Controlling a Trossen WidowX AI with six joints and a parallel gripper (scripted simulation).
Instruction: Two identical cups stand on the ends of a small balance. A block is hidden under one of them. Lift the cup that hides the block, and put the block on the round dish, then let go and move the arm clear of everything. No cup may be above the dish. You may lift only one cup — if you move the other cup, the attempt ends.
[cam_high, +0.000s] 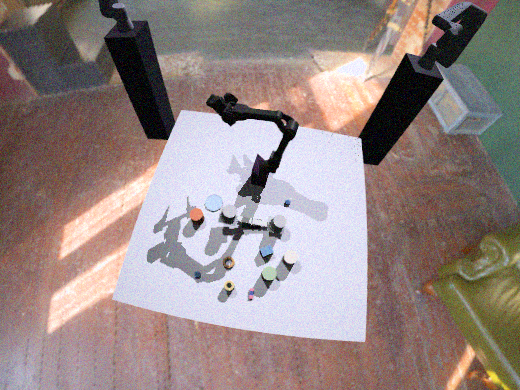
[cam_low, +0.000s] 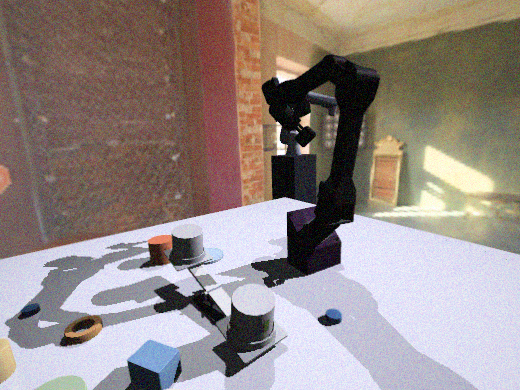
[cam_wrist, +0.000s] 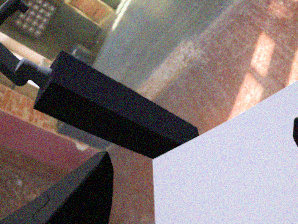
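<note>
My gripper tip is now 52 cm short of the teal block, 36 cm to the right of it and 31 cm above it. Round my gripper tip: pale blue round dish (42 cm ahead, 35 cm below); then small balance (52 cm ahead, 31 cm below, 22 cm to the left); then orange cylinder (53 cm ahead, 31 cm below, 5 cm to the right).
</note>
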